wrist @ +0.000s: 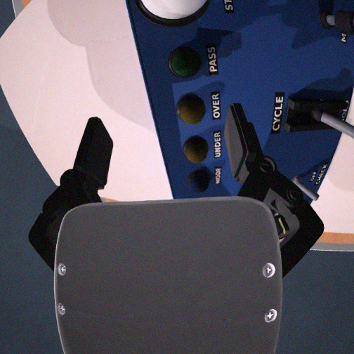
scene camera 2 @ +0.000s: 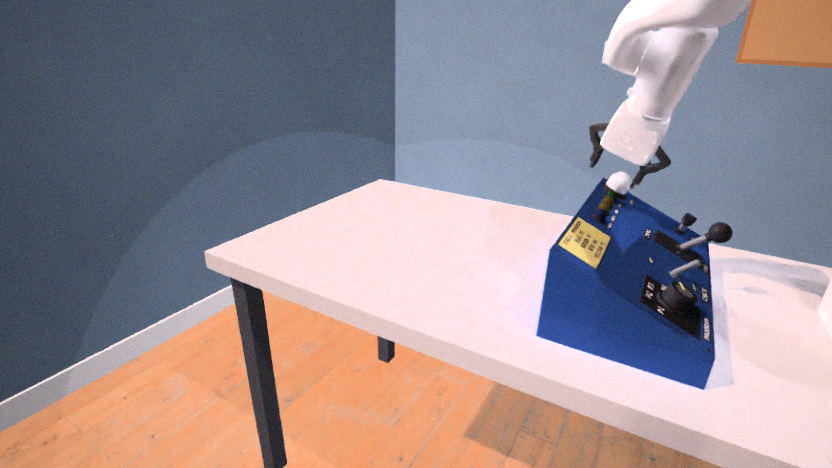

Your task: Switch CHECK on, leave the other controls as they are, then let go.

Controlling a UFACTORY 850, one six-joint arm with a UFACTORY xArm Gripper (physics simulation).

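Observation:
The blue control console (scene camera 2: 605,314) (wrist: 260,65) stands on the table. The CHECK switch is a thin grey lever (scene camera 2: 685,268) (wrist: 306,189), leaning toward the side of its OFF label (wrist: 313,175). Its ON label is not visible in the wrist view. My gripper (scene camera 2: 613,174) (wrist: 164,121) is open and empty, above the console's upper left part, close over the white dome in the scene view. In the wrist view the CHECK lever lies right of the right finger, beside its linkage, apart from the fingertips.
A ball-topped CYCLE lever (scene camera 2: 720,232) (wrist: 336,124), a small black-tipped switch (scene camera 2: 688,219) (wrist: 345,21) and a black rotary knob (scene camera 2: 677,296) stick up from the console. A white dome (scene camera 2: 619,182) (wrist: 172,7), lamps and a yellow note (scene camera 2: 584,241) are on it. The table (scene camera 2: 407,261) extends left.

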